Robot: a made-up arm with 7 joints. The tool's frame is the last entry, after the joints.
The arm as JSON. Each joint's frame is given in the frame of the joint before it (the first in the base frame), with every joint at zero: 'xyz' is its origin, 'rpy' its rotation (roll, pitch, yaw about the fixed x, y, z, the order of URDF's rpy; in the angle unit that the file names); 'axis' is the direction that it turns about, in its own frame. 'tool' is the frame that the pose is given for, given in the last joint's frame.
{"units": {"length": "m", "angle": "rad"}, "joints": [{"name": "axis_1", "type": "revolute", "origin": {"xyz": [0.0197, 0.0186, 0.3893], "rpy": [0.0, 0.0, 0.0]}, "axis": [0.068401, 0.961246, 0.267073]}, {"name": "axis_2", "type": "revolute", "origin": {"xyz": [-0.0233, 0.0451, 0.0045], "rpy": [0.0, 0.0, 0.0]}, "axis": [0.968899, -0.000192, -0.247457]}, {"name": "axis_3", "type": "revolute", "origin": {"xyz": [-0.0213, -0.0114, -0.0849], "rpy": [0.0, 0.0, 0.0]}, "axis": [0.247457, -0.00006, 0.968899]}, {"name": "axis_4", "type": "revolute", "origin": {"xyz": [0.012, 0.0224, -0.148], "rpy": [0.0, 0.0, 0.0]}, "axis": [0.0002, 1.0, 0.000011]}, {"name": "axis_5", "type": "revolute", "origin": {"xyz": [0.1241, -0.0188, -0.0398], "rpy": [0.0, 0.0, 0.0]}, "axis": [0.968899, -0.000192, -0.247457]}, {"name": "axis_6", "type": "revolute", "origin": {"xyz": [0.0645, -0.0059, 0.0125], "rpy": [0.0, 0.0, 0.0]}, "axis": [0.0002, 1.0, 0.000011]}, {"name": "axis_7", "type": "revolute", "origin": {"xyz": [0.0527, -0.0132, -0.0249], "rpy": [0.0, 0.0, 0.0]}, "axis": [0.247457, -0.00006, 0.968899]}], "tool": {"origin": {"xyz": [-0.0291, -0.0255, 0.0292], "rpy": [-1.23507, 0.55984, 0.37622]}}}
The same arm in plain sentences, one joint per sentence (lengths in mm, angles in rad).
The arm has seven revolute joints in a row. What follows holds with every joint at zero, and every direction is one of the base frame's. The first joint lies 19.7 mm along +x and 18.6 mm along +y and 389.3 mm along +z from the base frame's origin and turns about the direction (0.068403, 0.961235, 0.26711). The second joint lies 23.3 mm along -x and 45.1 mm along +y and 4.5 mm along +z from the first joint and turns about the direction (0.968889, -0.0002, -0.247497). The third joint lies 21.3 mm along -x and 11.4 mm along -y and 84.9 mm along -z from the second joint and turns about the direction (0.247497, -0.0001, 0.968889). The fourth joint lies 12 mm along +x and 22.4 mm along +y and 148 mm along -z from the third joint and turns about the direction (0.0002, 1, 0). The fifth joint lies 124.1 mm along +x and 18.8 mm along -y and 39.8 mm along -z from the fourth joint and turns about the direction (0.968889, -0.0002, -0.247497). The sixth joint lies 64.5 mm along +x and 5.9 mm along -y and 12.5 mm along +z from the fifth joint and turns about the direction (0.0002, 1, 0). The seventh joint lies 52.7 mm along +x and 13.2 mm along -y and 24.9 mm along -z from the sixth joint and turns about the direction (0.247497, -0.0001, 0.968889). The tool frame, which is the frame that the pose is given for, lies 29.1 mm along -x and 25.5 mm along -y and 29.2 mm along +z from the seventh joint; its axes are the base frame's turned by roll -1.2351, pitch 0.5598 and yaw 0.3762 rad (as in URDF: about the fixed x, then y, then z).
